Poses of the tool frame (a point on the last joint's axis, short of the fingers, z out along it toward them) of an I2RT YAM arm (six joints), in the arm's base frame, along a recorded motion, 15 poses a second.
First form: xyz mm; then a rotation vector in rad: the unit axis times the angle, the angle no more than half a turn.
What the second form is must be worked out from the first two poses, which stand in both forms.
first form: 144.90, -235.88, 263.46, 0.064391, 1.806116, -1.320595
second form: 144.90, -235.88, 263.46, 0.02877, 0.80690, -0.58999, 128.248
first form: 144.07, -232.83, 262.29, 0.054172, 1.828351, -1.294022
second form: 144.07, -232.83, 262.29, 0.02418, 0.81601, -0.57753, 128.377
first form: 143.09, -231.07, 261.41, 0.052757, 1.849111, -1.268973
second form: 143.09, -231.07, 261.41, 0.02352, 0.82429, -0.56568, 128.530
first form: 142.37, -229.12, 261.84, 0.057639, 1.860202, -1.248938
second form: 142.37, -229.12, 261.84, 0.02572, 0.82996, -0.55723, 128.418
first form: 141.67, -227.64, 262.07, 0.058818, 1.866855, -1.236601
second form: 141.67, -227.64, 262.07, 0.02626, 0.83340, -0.55204, 128.345
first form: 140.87, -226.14, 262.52, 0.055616, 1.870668, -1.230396
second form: 140.87, -226.14, 262.52, 0.02483, 0.83522, -0.54935, 128.327
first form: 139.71, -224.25, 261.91, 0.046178, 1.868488, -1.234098
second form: 139.71, -224.25, 261.91, 0.02062, 0.83425, -0.55100, 128.327
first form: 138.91, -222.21, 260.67, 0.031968, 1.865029, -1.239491
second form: 138.91, -222.21, 260.67, 0.01427, 0.83276, -0.55345, 128.318
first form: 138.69, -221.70, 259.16, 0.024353, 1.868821, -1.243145
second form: 138.69, -221.70, 259.16, 0.01085, 0.83256, -0.55382, 128.609
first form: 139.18, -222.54, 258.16, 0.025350, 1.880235, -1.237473
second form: 139.18, -222.54, 258.16, 0.01126, 0.83527, -0.54973, 128.976
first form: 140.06, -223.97, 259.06, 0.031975, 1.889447, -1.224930
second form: 140.06, -223.97, 259.06, 0.01420, 0.83901, -0.54393, 129.030
